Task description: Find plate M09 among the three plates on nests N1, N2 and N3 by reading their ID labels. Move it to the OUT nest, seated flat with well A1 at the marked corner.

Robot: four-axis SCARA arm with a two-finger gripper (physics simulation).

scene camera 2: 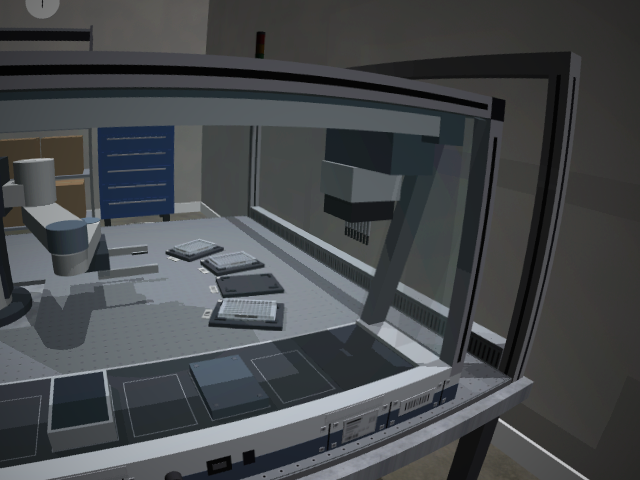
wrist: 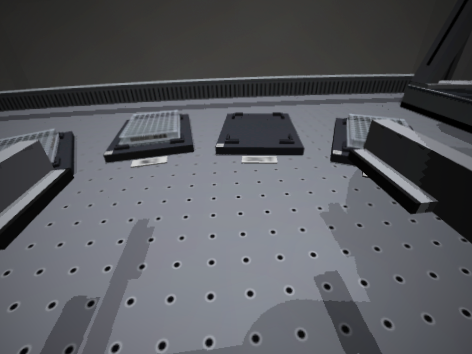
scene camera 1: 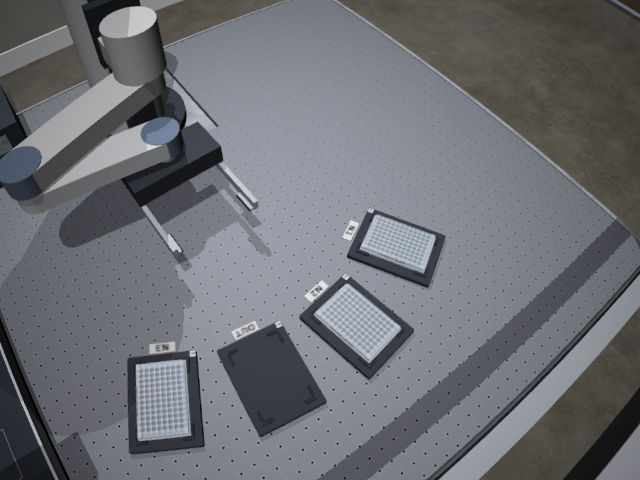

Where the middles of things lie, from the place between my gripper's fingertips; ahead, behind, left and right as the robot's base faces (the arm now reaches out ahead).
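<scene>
My hand: 80 mm above the OUT nest (scene camera 1: 274, 384), 240 mm short of it, 60 mm to the left of it. From my hand: N2 nest (scene camera 1: 367, 369), 80 mm below, 250 mm ahead, 110 mm to the left; N1 nest (scene camera 1: 423, 279), 80 mm below, 280 mm to the left, 180 mm ahead; N3 nest (scene camera 1: 196, 440), 80 mm below, 230 mm to the right, 180 mm ahead.
</scene>
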